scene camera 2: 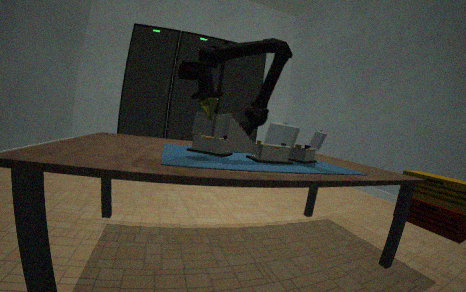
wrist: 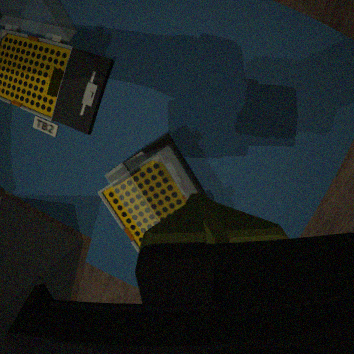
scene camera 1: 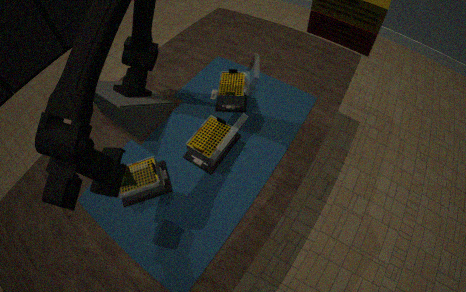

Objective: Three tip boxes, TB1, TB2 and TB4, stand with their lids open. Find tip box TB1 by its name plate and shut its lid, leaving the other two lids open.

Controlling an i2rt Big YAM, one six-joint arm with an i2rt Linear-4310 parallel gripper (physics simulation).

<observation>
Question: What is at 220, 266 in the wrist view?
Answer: My gripper.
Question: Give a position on a lid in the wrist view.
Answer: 152, 185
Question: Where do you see a blue mat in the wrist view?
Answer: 251, 101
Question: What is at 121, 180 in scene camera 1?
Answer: My gripper.
</observation>
